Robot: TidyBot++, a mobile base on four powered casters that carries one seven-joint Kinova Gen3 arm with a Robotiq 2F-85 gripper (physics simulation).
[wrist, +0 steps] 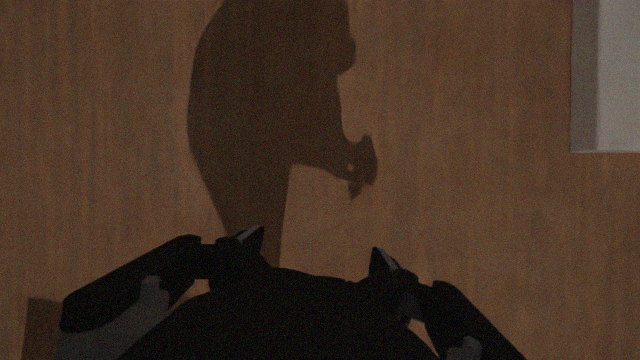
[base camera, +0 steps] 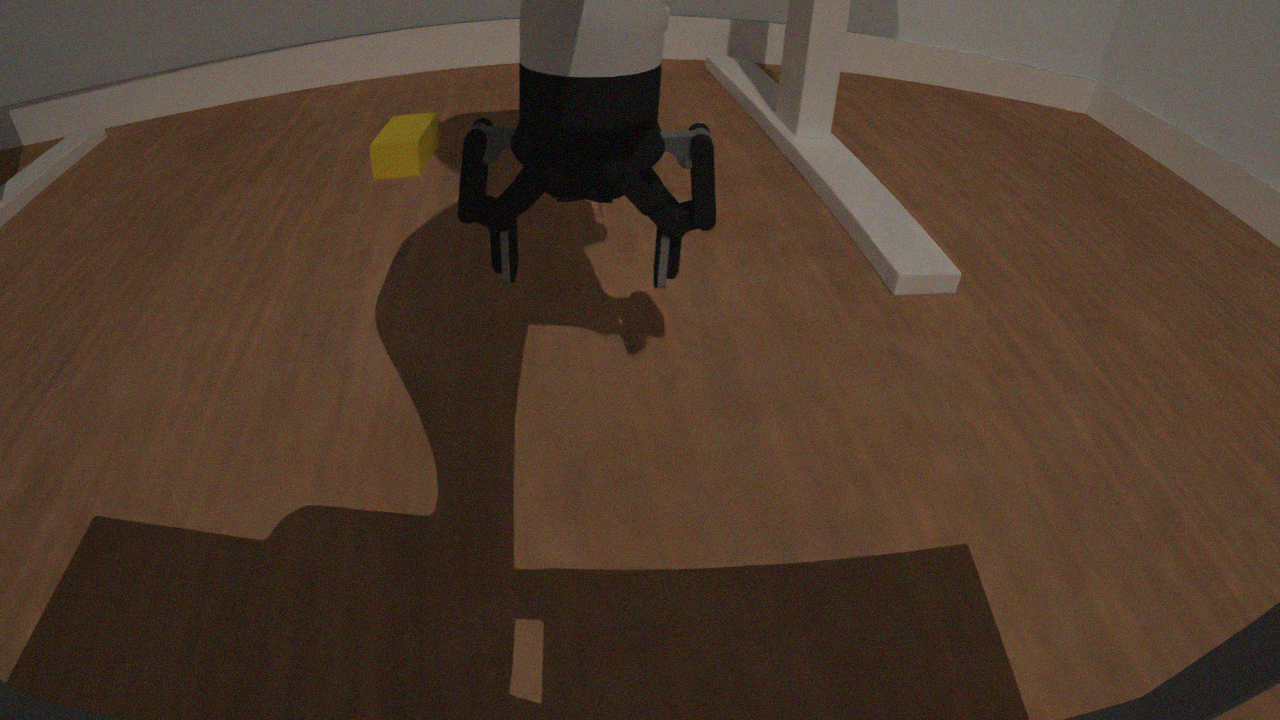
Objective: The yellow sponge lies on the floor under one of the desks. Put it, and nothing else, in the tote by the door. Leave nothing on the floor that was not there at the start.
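Places are measured from the arm's base along level axes (x left, y back, z up), in millimetres.
Where they show: gripper, fingertip midpoint: [wrist: 316, 248] [base camera: 584, 277].
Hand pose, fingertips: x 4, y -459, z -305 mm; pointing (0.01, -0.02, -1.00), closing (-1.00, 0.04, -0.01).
Things, the pixels of their top centre, and the offset from my fingertips. "spot": a spot on its surface instead.
- yellow sponge at its top centre: [base camera: 404, 128] dx +236, dy -398, dz -47 mm
- white desk foot at a spot on its surface: [base camera: 881, 223] [wrist: 627, 61] spot: dx -292, dy -217, dz -67 mm
The yellow sponge [base camera: 399, 148] lies on the wooden floor in the upper left of the base camera view, between two white desk feet and near the back wall. My gripper [base camera: 584, 279] [wrist: 316, 248] is open and empty, its fingers pointing down above the floor. In the base camera view it is to the right of the sponge and nearer to the base. The sponge does not show in the wrist view. The tote does not show in either view.
A white desk foot [base camera: 881, 223] [wrist: 618, 75] with an upright post [base camera: 812, 80] stands to the right of the gripper. Another white desk foot [base camera: 55, 167] is at the far left. A pale baseboard [base camera: 295, 64] runs along the back wall. Shadows of the arm and base fall on the floor.
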